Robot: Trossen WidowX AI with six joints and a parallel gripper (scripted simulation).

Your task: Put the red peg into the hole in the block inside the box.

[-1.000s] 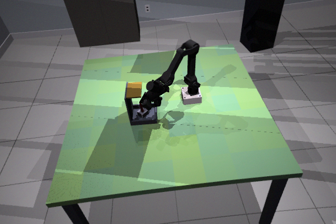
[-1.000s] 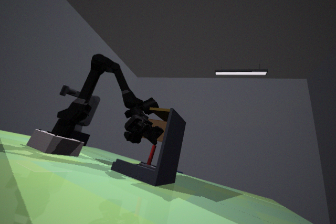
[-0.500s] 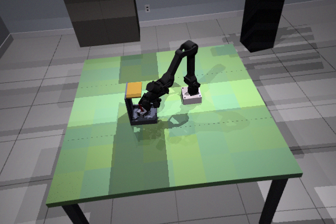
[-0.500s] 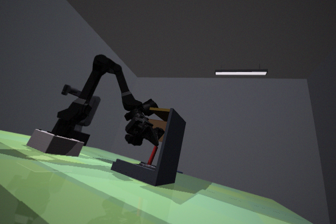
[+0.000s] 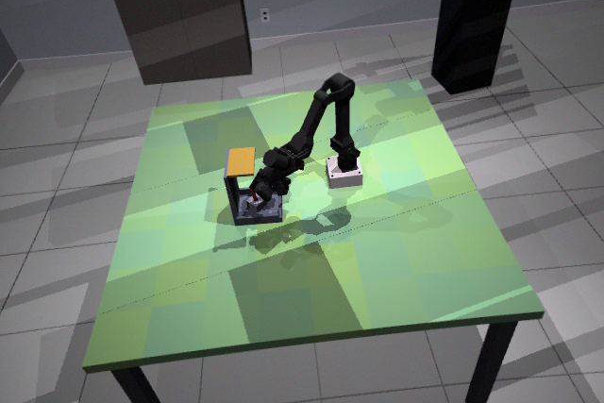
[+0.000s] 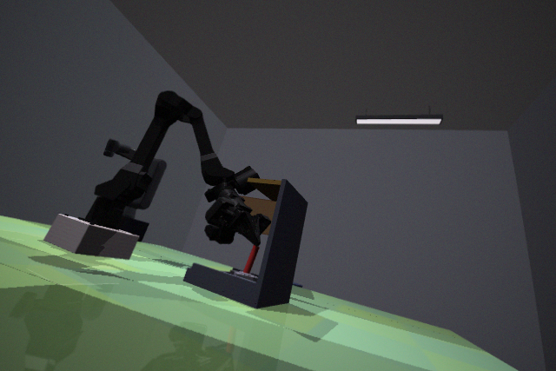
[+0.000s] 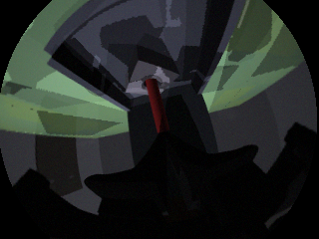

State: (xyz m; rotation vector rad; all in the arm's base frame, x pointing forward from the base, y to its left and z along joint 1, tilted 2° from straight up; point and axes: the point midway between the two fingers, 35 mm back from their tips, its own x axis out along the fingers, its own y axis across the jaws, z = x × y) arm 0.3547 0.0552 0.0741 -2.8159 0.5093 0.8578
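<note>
Now: the red peg 40 mm below my gripper tip and 10 mm behind it. From my gripper tip the other things lie so: orange roof: 130 mm above, 10 mm ahead; then back wall: 60 mm ahead, 20 mm above, 10 mm to the right.
</note>
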